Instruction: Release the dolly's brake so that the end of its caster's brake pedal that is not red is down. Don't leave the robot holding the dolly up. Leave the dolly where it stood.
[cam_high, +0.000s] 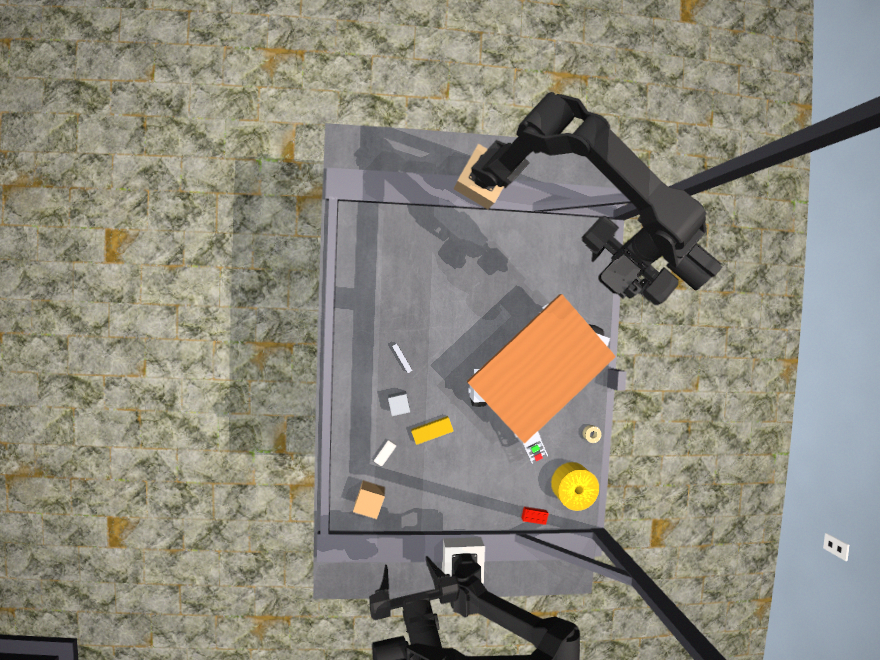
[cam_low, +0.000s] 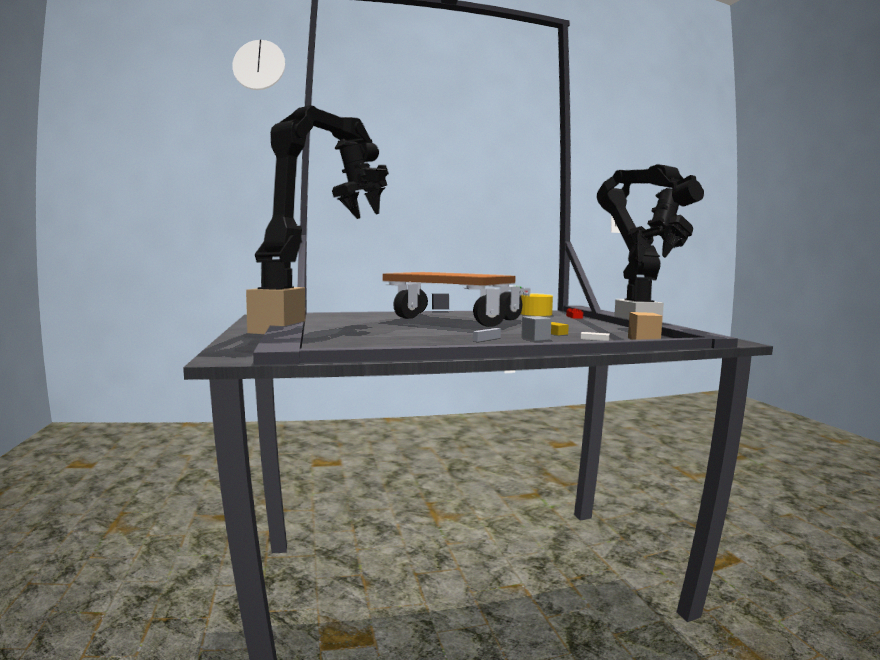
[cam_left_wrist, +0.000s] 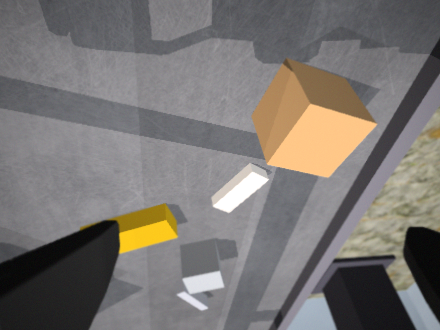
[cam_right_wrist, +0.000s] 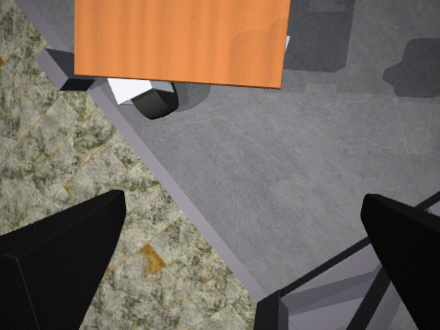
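The brake pedal lies 30 cm behind my left hand, 24 cm to the right of it and 13 cm below it. The rest, counted from my left hand: grey cube 34 cm to the right, 19 cm below, 3 cm ahead; tan cube 18 cm below, 10 cm ahead, 9 cm to the right; yellow bar 27 cm to the right, 20 cm below, 5 cm behind.
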